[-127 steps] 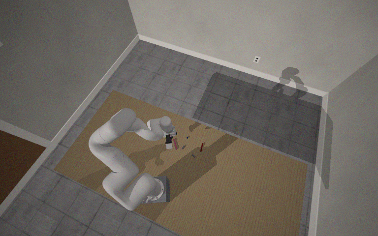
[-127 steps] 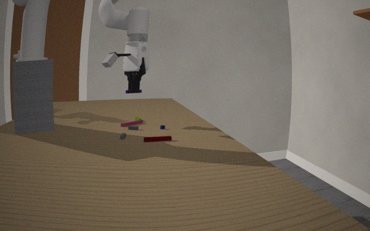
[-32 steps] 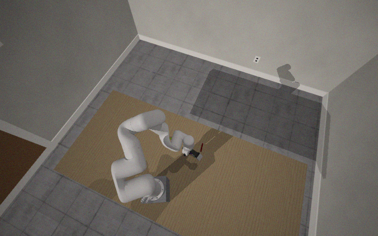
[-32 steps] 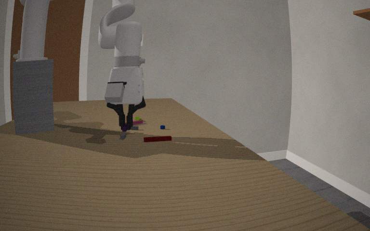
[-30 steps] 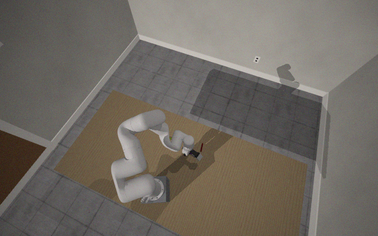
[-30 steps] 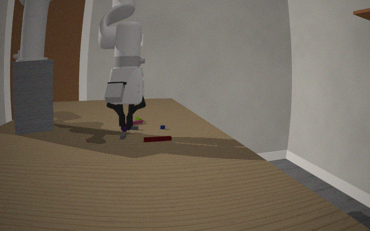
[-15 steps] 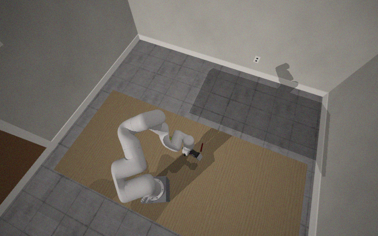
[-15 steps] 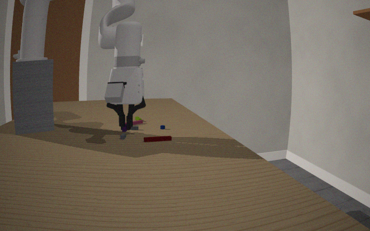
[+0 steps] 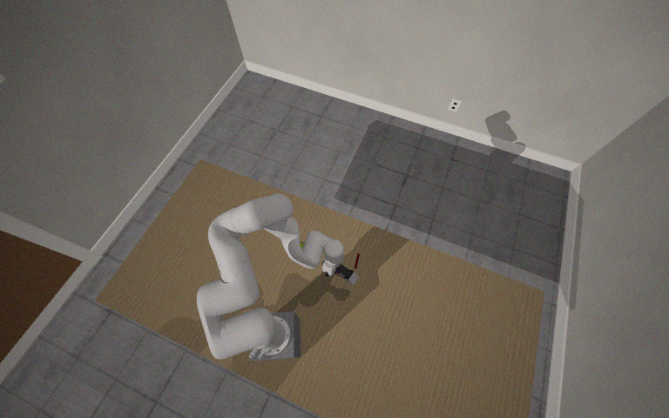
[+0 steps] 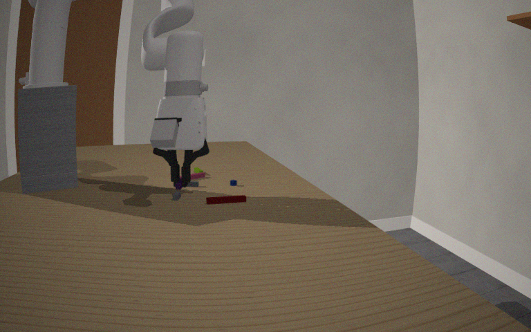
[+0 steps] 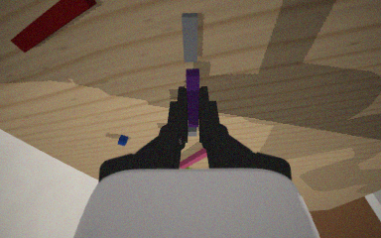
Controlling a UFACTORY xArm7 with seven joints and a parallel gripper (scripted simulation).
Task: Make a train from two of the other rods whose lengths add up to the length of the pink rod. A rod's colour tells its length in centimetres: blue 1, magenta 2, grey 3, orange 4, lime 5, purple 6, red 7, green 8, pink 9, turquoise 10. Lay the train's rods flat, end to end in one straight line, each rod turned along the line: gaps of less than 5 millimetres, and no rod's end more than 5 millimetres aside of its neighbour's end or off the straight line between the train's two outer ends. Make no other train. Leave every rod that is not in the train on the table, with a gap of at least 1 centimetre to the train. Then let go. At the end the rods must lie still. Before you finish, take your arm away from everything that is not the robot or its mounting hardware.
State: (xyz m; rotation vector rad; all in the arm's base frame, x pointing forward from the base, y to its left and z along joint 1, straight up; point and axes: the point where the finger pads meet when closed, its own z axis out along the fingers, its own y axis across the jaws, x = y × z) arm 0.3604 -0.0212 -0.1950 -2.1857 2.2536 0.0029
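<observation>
The purple rod is 20 mm below my hand. From my hand the other things lie so: grey rod: 60 mm to the left, 30 mm below, 10 mm ahead; blue rod: 100 mm ahead, 80 mm to the left, 30 mm below; red rod: 90 mm ahead, 70 mm to the right, 30 mm below.
</observation>
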